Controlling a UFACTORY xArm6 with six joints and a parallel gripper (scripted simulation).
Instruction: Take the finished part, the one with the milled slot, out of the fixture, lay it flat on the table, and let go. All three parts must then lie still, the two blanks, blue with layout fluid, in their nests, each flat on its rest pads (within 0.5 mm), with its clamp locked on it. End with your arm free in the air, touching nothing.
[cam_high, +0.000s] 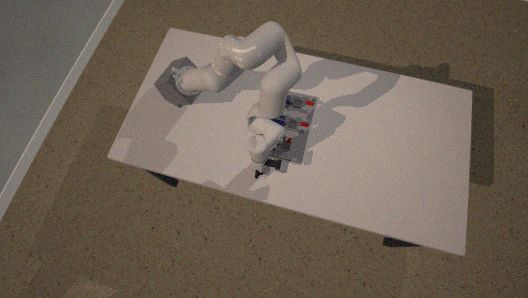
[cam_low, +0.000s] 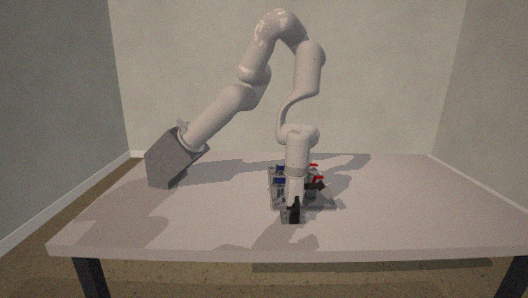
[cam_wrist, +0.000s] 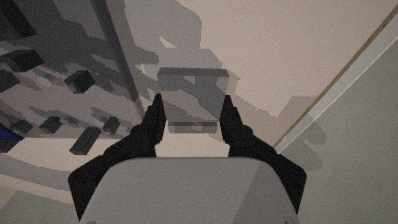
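My hand is 10 mm past the grey finished part and 10 mm above it. The rest, counted from my hand: grey fixture plate: 110 mm ahead, 220 mm to the left, 20 mm below.
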